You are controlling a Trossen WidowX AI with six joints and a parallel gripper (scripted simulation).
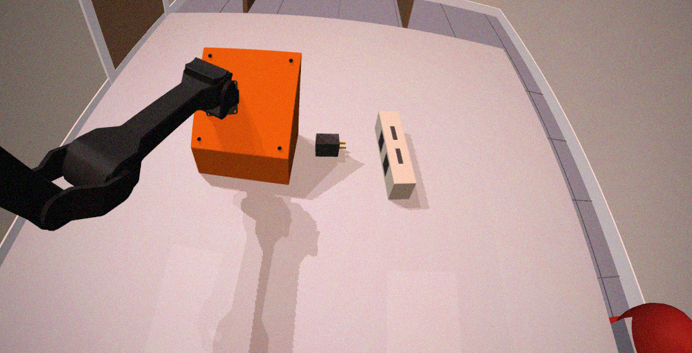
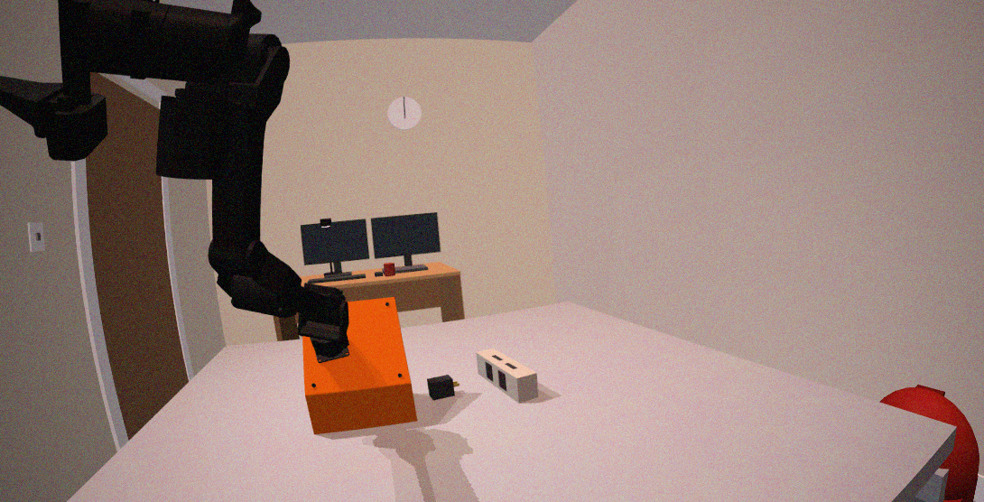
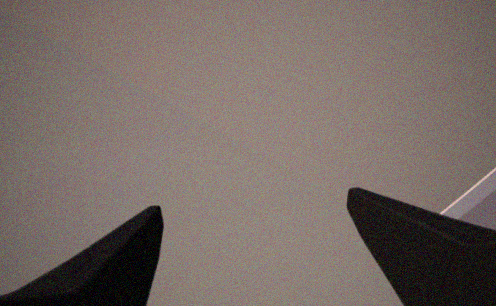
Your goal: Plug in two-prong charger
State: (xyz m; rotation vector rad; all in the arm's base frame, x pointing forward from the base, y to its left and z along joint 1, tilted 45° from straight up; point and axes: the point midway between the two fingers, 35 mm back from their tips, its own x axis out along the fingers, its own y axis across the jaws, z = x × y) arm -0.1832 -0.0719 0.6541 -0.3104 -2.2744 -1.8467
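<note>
Right now my gripper tip is 530 mm above the two-prong charger, 520 mm to the right of it and 490 mm short of it.
</note>
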